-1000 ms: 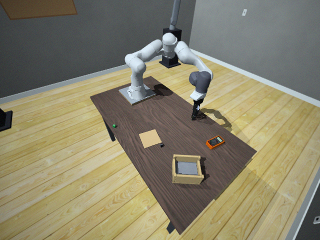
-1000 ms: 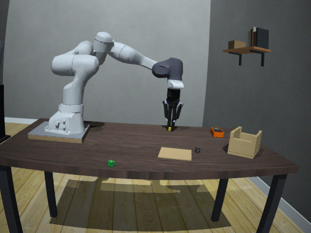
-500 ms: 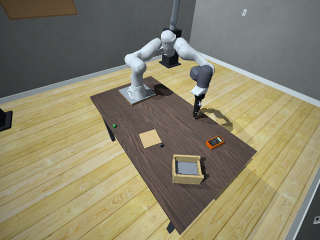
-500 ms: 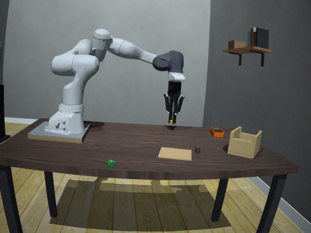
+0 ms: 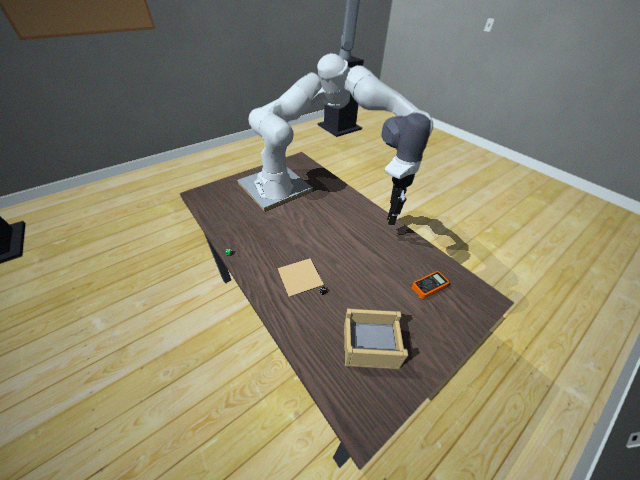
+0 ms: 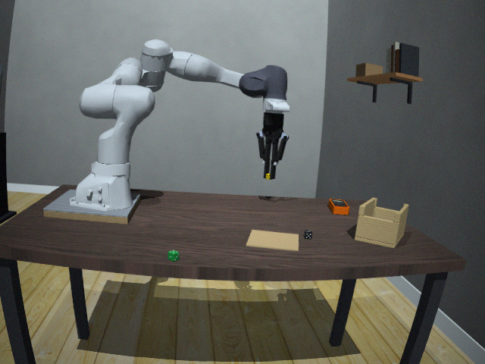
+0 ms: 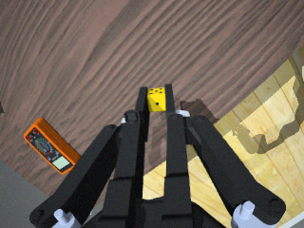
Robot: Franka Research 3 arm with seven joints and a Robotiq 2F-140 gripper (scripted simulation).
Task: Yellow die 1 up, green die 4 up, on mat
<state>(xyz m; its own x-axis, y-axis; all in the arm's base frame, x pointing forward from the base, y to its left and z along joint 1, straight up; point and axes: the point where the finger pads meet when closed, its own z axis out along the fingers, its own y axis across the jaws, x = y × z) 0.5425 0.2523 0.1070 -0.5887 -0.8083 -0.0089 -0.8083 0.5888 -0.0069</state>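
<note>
Now: the tan mat 4 cm behind my hand, 43 cm to the right of it and 13 cm below it. Round my hand: orange multimeter: 28 cm ahead, 4 cm to the right, 12 cm below; then yellow die: 3 cm below; then black die: 7 cm ahead, 40 cm to the right, 12 cm below.
</note>
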